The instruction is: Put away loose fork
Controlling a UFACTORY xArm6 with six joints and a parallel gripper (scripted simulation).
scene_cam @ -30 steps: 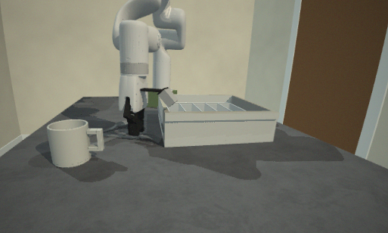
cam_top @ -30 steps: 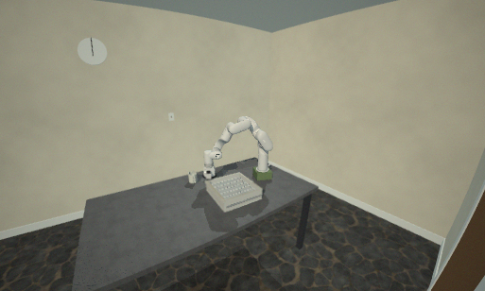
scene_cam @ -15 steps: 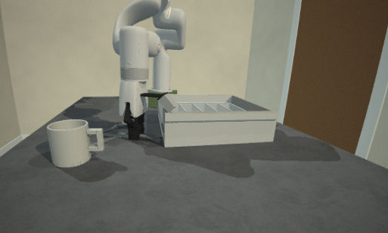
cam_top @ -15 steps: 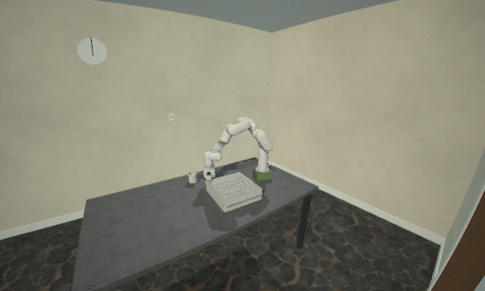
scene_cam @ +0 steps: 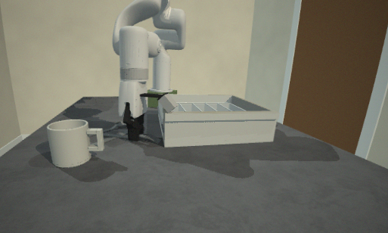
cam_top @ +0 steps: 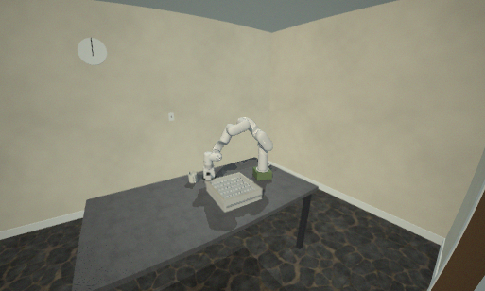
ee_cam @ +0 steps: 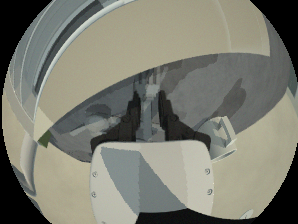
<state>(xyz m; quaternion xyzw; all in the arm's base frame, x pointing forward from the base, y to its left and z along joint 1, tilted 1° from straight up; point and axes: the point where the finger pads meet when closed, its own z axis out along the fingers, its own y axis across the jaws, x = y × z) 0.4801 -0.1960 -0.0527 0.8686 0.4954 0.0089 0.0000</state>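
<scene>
My gripper is now 270 mm to the right of the cutlery tray, 60 mm past it and 30 mm below it. Also, from my hand: white mug 150 mm to the right, 80 mm ahead, 10 mm above.
</scene>
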